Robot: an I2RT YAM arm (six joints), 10 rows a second.
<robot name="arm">
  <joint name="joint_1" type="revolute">
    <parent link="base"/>
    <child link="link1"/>
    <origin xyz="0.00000 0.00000 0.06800" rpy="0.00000 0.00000 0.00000"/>
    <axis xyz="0 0 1"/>
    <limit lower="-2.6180" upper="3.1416"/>
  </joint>
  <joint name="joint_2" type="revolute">
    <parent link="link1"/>
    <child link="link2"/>
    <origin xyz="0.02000 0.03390 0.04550" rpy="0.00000 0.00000 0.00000"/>
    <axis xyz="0 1 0"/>
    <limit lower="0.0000" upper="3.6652"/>
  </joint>
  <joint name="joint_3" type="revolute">
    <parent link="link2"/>
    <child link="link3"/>
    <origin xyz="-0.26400 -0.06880 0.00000" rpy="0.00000 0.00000 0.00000"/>
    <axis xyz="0 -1 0"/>
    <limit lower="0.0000" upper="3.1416"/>
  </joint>
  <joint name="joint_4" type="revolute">
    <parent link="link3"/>
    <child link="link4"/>
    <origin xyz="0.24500 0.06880 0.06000" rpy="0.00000 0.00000 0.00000"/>
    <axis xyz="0 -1 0"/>
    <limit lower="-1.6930" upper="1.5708"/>
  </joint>
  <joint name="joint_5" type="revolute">
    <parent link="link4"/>
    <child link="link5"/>
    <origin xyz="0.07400 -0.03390 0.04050" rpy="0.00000 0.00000 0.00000"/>
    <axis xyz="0 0 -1"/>
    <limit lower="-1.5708" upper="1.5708"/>
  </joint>
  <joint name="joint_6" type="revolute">
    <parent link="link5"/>
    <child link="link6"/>
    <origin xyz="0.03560 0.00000 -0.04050" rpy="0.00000 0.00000 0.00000"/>
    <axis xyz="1 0 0"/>
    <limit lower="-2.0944" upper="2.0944"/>
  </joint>
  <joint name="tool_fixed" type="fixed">
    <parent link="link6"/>
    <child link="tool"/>
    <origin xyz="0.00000 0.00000 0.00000" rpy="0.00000 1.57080 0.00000"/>
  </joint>
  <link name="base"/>
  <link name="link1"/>
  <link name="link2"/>
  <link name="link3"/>
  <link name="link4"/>
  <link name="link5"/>
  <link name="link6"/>
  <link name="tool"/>
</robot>
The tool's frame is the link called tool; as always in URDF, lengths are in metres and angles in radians.
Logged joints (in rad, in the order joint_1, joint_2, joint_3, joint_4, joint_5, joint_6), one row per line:
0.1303 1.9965 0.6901 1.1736 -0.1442 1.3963
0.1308 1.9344 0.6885 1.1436 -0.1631 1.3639
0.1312 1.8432 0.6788 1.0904 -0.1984 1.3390
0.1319 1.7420 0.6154 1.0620 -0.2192 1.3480
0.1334 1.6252 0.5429 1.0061 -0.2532 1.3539
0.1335 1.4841 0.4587 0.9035 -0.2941 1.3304
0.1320 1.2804 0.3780 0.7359 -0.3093 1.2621
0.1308 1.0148 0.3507 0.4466 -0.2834 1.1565
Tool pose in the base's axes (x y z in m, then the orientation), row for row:
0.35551 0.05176 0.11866 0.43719 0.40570 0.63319 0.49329
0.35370 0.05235 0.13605 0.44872 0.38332 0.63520 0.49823
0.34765 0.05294 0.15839 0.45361 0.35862 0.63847 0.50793
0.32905 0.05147 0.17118 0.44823 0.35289 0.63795 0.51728
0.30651 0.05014 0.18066 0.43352 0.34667 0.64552 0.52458
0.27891 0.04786 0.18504 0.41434 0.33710 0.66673 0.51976
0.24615 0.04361 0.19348 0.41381 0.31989 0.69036 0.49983
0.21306 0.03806 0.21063 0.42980 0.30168 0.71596 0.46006
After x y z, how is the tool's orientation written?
As a quaternion, w x y z.
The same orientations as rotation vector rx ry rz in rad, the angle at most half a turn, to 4 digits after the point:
1.0089 1.5747 1.2268
0.9483 1.5715 1.2326
0.8853 1.5761 1.2538
0.8732 1.5786 1.2800
0.8636 1.6080 1.3068
0.8471 1.6755 1.3062
0.8041 1.7353 1.2564
0.7528 1.7865 1.1480

